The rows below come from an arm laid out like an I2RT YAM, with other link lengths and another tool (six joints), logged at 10 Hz.
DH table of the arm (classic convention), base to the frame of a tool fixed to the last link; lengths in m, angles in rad. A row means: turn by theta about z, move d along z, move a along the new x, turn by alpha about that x. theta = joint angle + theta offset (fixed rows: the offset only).
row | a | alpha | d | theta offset
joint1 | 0.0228 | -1.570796 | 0.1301 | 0
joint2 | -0.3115 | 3.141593 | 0 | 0
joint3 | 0.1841 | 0 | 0 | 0.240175
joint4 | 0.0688 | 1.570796 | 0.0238 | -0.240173
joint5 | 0 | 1.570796 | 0.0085 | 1.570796
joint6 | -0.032 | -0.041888 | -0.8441 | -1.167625
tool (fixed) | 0 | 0 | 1.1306 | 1.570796
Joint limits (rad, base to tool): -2.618..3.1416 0..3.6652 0..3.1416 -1.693..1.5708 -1.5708..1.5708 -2.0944..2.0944
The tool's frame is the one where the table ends.
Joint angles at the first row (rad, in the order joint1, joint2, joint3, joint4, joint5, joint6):
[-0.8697 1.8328 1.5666 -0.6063 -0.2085 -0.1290]
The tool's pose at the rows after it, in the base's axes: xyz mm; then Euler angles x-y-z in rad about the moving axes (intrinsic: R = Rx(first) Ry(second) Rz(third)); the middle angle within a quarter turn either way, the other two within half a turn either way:
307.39, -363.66, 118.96, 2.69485, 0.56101, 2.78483
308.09, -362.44, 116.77, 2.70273, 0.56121, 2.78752
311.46, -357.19, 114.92, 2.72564, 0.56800, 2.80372
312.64, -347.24, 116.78, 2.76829, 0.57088, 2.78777
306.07, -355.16, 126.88, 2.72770, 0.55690, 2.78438
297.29, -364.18, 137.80, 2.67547, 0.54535, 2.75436
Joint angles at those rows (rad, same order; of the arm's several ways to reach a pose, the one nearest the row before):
[-0.8695 1.8354 1.5663 -0.6059 -0.2116 -0.1260]
[-0.8698 1.8400 1.5664 -0.6065 -0.2158 -0.1202]
[-0.8697 1.8487 1.5796 -0.6217 -0.2324 -0.0933]
[-0.8686 1.8557 1.6227 -0.6847 -0.2559 -0.0906]
[-0.8690 1.8386 1.6383 -0.6992 -0.2244 -0.1128]
[-0.8696 1.8078 1.6248 -0.6896 -0.1897 -0.1666]

